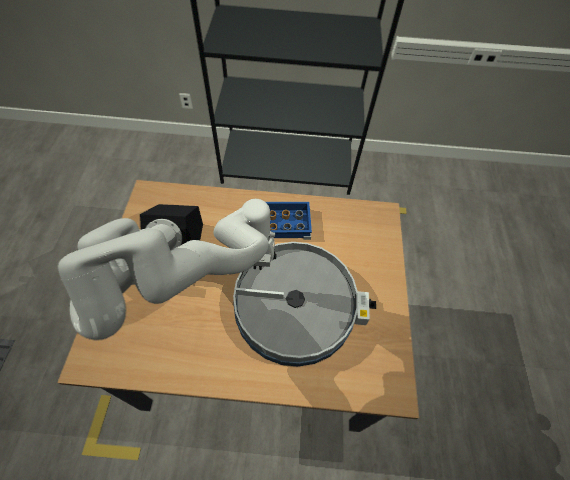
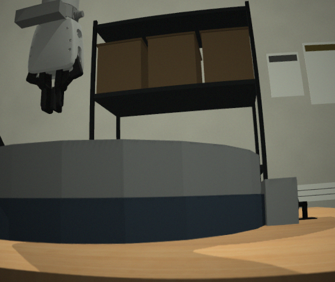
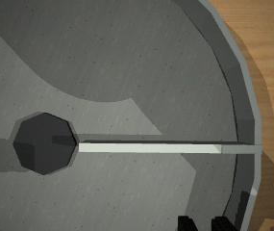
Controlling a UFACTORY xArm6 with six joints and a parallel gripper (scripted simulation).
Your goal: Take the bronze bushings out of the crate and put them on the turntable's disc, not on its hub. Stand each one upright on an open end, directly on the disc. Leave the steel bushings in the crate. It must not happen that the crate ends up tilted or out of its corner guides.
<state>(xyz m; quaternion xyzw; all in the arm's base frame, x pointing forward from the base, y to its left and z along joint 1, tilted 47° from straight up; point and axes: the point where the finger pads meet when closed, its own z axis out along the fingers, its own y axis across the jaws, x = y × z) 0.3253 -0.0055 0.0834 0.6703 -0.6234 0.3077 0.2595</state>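
The blue crate is 60 mm ahead of my hand, 310 mm to the left of it and 190 mm below it. The rest, counted from my hand: turntable: 150 mm ahead, 40 mm to the right, 170 mm below; grey turntable disc: 130 mm ahead, 40 mm to the right, 170 mm below.
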